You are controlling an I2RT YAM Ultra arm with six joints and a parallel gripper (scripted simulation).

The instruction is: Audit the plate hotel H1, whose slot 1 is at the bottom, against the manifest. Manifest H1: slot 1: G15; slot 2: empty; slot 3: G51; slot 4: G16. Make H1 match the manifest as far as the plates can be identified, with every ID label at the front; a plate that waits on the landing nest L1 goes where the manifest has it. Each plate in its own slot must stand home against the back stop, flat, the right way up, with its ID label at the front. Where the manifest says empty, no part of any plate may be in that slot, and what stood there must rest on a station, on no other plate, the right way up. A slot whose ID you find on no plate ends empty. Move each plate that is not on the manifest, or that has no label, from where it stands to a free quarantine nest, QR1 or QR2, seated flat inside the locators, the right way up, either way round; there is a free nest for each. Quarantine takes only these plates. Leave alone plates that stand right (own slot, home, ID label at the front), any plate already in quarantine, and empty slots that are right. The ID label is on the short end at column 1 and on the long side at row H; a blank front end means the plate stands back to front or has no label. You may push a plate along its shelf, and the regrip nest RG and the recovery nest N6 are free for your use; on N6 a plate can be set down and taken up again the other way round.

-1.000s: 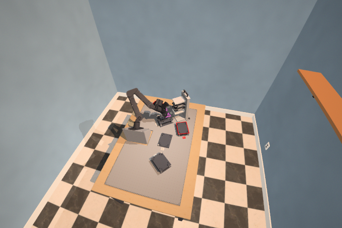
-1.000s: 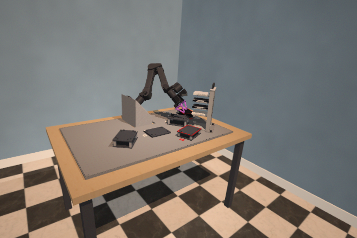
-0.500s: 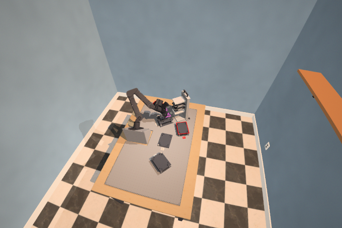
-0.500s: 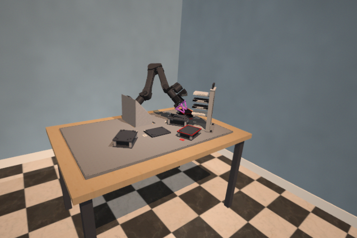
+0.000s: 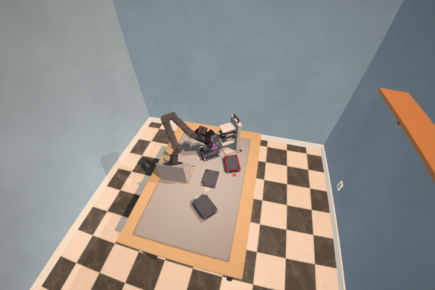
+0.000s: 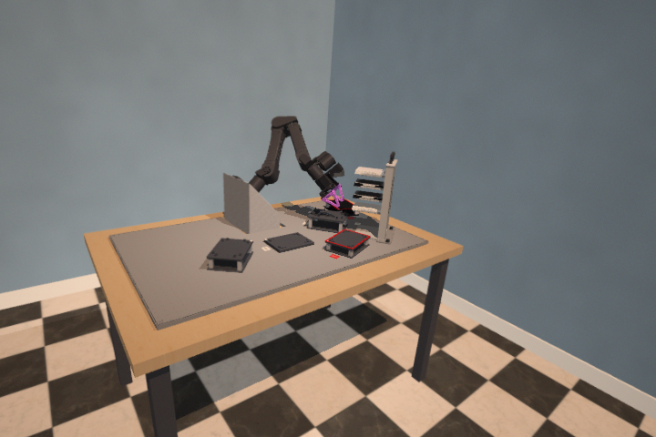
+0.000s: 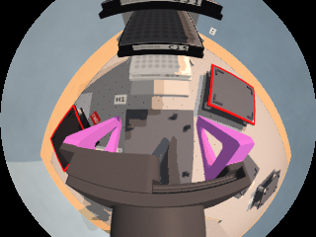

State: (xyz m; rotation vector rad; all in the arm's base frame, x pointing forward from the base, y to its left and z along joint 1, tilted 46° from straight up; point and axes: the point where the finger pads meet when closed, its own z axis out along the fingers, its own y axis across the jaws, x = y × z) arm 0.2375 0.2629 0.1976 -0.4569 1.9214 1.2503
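Right now the white plate is 100 mm ahead of my hand and 80 mm to the left of it.
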